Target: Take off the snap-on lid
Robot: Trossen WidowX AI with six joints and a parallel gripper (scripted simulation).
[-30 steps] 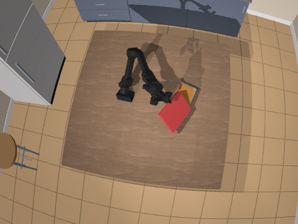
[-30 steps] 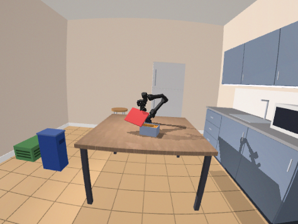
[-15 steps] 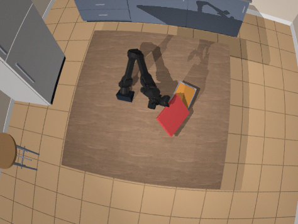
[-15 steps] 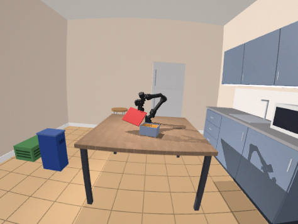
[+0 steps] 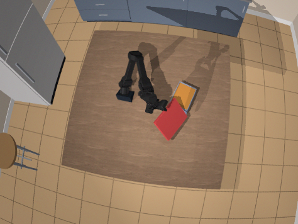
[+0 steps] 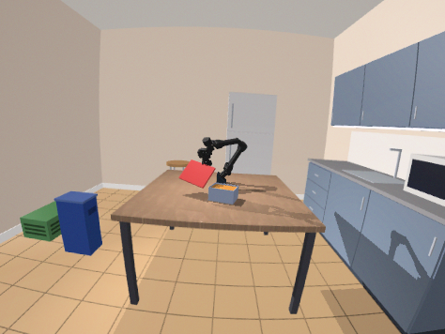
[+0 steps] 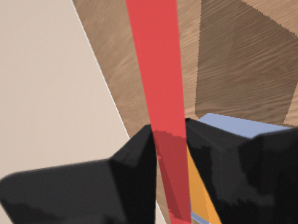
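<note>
Right now my gripper tip is 40 mm short of the red lid, 40 mm to the left of it and 60 mm above it. Round my gripper tip: storage box 120 mm ahead, 170 mm to the left, 180 mm below.
</note>
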